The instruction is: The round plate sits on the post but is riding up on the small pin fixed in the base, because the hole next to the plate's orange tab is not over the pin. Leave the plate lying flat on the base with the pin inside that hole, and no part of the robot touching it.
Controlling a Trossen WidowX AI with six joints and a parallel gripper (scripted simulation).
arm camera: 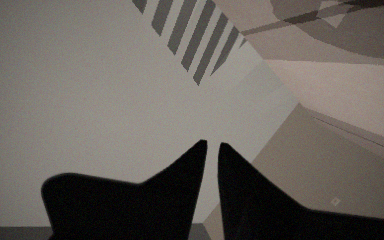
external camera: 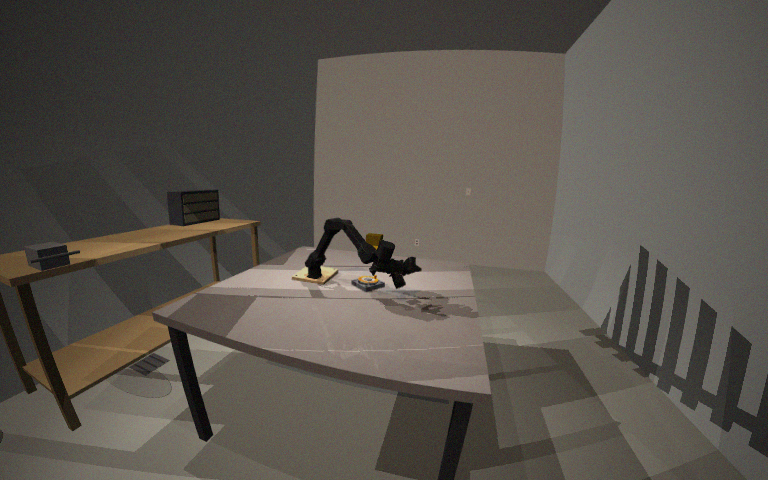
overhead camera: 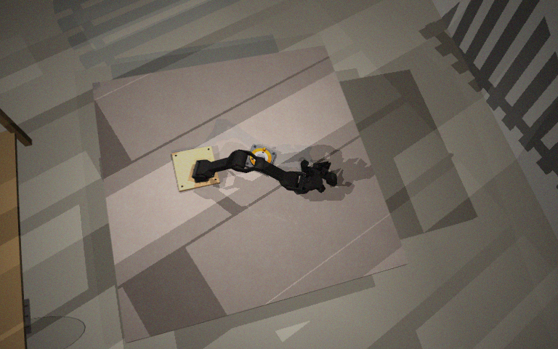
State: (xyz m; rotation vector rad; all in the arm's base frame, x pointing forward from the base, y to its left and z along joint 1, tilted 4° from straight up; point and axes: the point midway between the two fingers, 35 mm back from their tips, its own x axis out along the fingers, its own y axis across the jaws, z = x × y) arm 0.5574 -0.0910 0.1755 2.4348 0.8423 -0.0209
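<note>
Now: gripper tip 28 cm past the round plate, 15 cm to the right of it and 13 cm above it. From my gripper tip the other things lie so: grey square base (29 cm behind, 14 cm below, 13 cm to the left).
</note>
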